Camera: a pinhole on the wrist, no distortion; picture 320 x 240 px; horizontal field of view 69.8 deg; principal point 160.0 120.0 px. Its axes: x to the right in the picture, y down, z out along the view. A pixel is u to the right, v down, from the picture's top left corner.
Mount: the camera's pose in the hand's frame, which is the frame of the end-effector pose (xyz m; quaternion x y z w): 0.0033 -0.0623 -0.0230 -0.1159 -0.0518 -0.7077 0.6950
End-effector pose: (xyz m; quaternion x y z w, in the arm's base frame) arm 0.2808 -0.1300 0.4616 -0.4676 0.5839 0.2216 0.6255
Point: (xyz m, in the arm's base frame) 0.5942 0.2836 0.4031
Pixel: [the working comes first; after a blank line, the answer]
In the camera's frame: 0.1131 -0.0389 0.5299

208.9 103.2
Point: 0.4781 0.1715 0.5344
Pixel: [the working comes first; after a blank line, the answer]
In the camera's frame: 0.0729 -0.1419 0.3537

207.3 28.0
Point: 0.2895 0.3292 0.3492
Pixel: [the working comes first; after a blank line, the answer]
In the camera's frame: -0.1952 -0.0657 0.4843

67.6 88.9
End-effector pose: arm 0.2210 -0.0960 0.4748 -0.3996 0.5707 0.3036 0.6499
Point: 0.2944 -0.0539 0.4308
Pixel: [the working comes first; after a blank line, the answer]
In the camera's frame: -0.0055 0.0401 0.1030

147.7 209.4
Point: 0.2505 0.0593 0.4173
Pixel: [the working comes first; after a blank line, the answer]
In the camera's frame: -0.0808 0.0299 0.1986

66.7 154.5
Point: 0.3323 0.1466 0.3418
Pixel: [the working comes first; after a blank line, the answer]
In the camera's frame: -0.0416 0.1023 0.3137

129.6 194.8
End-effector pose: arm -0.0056 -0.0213 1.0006 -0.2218 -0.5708 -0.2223 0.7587
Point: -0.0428 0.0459 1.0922
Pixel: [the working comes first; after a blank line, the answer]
In the camera's frame: -0.0578 0.0573 0.1372

63.4 215.8
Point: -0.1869 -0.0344 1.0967
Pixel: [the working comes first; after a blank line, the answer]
In the camera's frame: 0.1032 0.0312 0.1620

306.1 164.2
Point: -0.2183 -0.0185 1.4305
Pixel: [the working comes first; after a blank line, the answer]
In the camera's frame: 0.1611 0.3334 0.2962

outside the picture
